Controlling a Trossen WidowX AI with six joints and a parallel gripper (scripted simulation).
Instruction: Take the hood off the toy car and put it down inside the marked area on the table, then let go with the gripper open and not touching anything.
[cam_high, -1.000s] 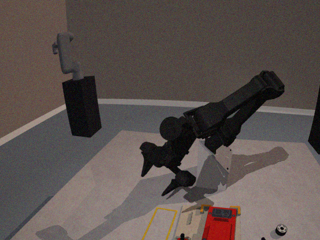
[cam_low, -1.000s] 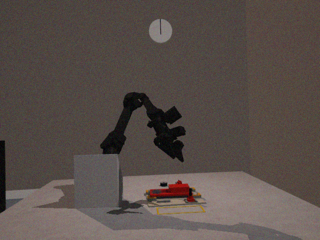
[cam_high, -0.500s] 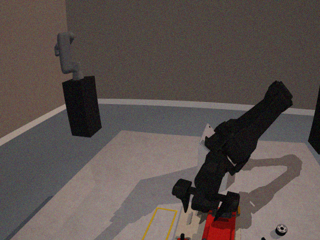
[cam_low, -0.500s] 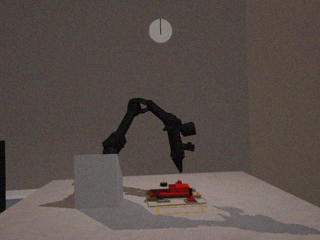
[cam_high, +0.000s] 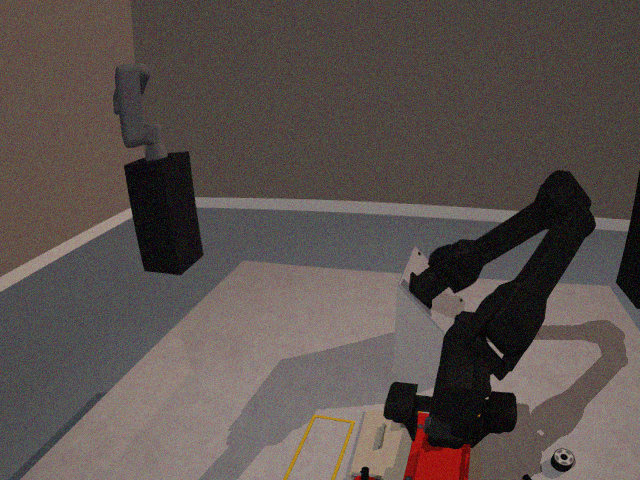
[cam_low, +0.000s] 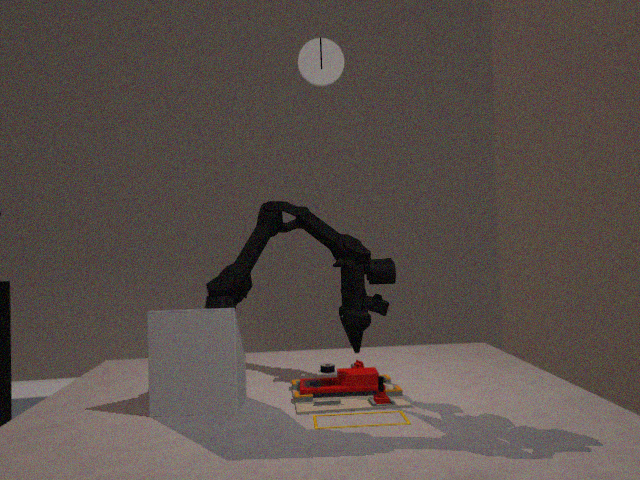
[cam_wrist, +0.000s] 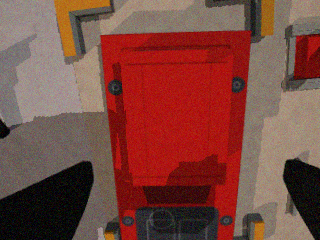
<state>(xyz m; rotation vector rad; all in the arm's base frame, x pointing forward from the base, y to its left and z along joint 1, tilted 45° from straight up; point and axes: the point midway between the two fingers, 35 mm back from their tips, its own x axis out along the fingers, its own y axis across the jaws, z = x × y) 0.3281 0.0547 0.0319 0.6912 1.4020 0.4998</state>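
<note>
Now: the red hood 60 mm below my gripper tip. The rest, counted from my gripper tip: black wheel (40 mm behind, 240 mm to the left, 90 mm below).
</note>
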